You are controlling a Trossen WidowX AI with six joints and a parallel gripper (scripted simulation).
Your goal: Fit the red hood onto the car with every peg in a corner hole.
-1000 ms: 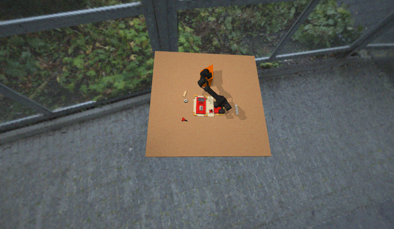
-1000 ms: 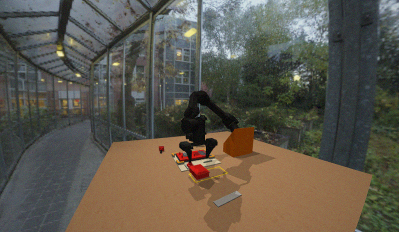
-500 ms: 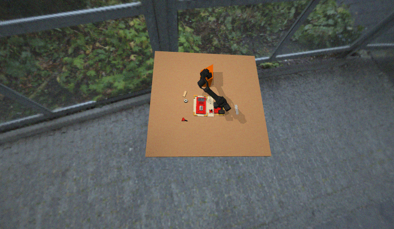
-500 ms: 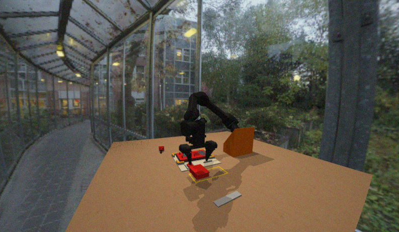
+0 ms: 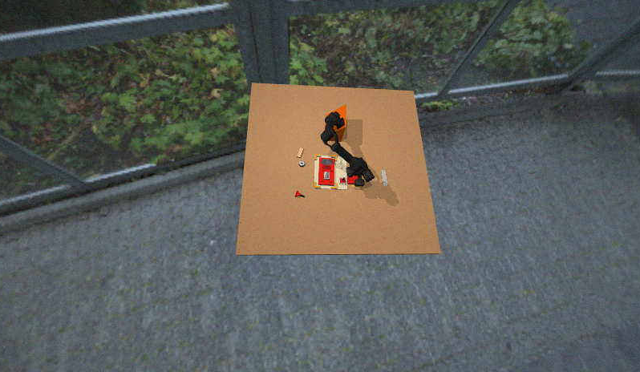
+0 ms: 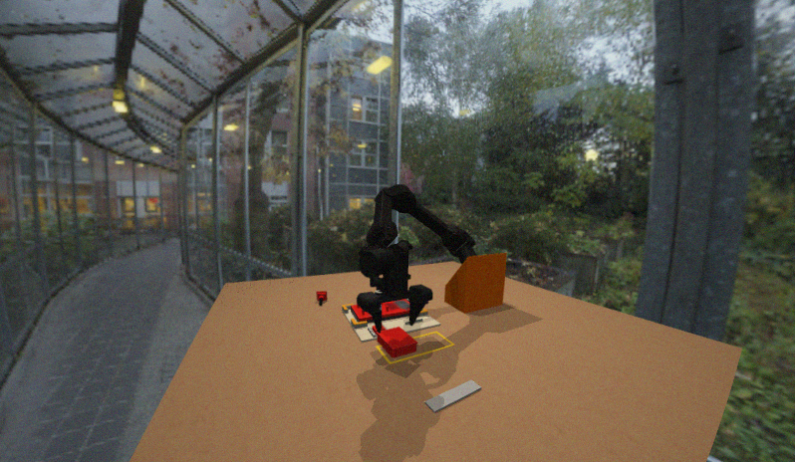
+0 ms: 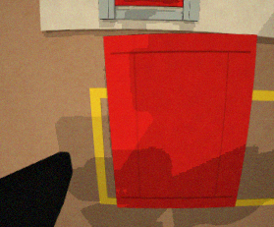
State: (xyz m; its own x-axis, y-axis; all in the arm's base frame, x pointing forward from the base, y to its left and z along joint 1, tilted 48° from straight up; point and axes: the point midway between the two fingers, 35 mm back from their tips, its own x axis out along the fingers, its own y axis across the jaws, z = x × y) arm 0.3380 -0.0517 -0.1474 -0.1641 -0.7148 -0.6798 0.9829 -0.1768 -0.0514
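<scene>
My gripper tip is 30 mm above the red hood. Round my gripper tip: grey engine block: 30 mm behind, 190 mm to the right, 30 mm below; then jig: 70 mm behind, 170 mm to the right, 40 mm below; then grey bar: 220 mm to the left, 50 mm below.
</scene>
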